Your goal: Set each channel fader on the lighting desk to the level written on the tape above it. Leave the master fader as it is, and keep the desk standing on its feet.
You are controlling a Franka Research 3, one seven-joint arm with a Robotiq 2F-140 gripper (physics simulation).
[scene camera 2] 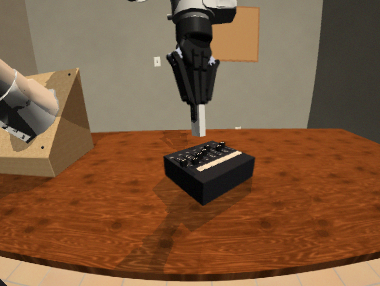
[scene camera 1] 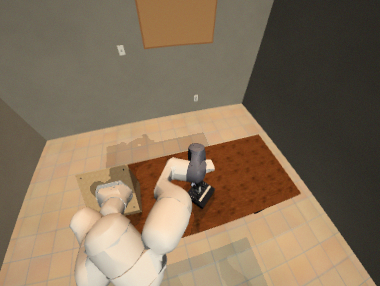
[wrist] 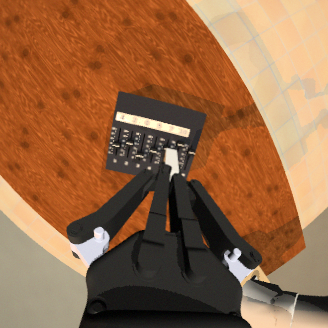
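Observation:
The black lighting desk (scene camera 1: 203, 198) (scene camera 2: 225, 176) (wrist: 160, 106) stands upright on the table. Its pale tape (scene camera 2: 220, 161) (wrist: 153, 124) carries small, blurred numbers; the right end reads 7 and 10. In the wrist view, the first fader knob (wrist: 116, 145) and second knob (wrist: 130, 143) sit mid-slot, the third knob (wrist: 139, 155) lowest, the fourth knob (wrist: 153, 151) a little below middle, and the sixth knob (wrist: 181, 145) near the tape. The master knob (wrist: 192, 153) is at the right edge. My gripper (scene camera 2: 198, 131) (wrist: 168, 156) is shut and empty, its pale tip above the desk, hiding the fifth fader.
The brown wooden table (scene camera 1: 250, 170) (scene camera 2: 300, 215) (wrist: 60, 60) surrounds the desk. A tan slanted box (scene camera 1: 131, 189) (scene camera 2: 70, 135) stands at the left, with a pale arm part (scene camera 1: 114, 195) (scene camera 2: 35, 107) over it. The table's curved edge shows at the right in the wrist view.

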